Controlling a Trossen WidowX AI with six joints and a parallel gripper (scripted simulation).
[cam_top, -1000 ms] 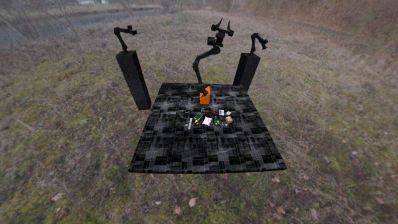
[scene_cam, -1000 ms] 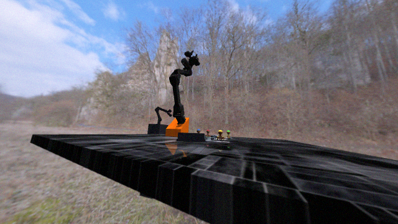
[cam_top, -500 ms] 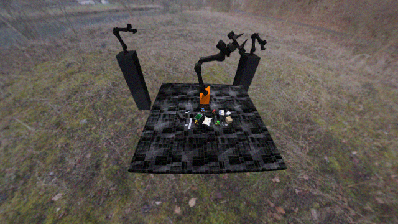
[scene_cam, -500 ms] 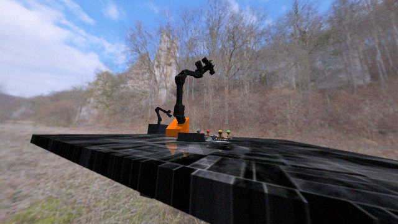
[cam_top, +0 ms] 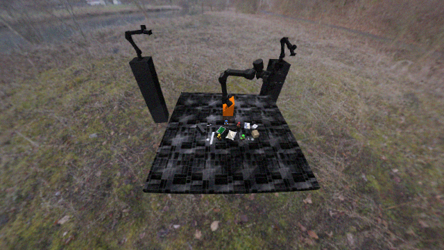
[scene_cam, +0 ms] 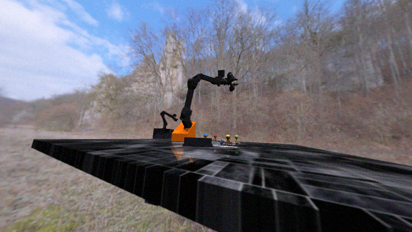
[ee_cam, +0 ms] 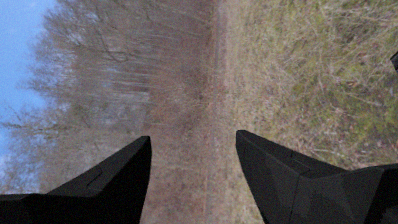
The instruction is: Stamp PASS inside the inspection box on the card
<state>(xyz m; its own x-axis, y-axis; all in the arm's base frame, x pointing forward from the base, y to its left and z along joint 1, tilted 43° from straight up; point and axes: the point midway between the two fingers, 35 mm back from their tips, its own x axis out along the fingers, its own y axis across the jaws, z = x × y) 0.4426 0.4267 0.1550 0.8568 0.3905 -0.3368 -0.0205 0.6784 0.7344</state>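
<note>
The green stamp is 580 mm below my gripper tip, 180 mm to the right of it and 20 mm behind it. Also, from my gripper tip: tan box (580 mm below, 50 mm behind, 40 mm to the right); then red stamp (580 mm below, 180 mm behind, 170 mm to the right); then cream card (600 mm below, 270 mm to the right, 80 mm behind).
</note>
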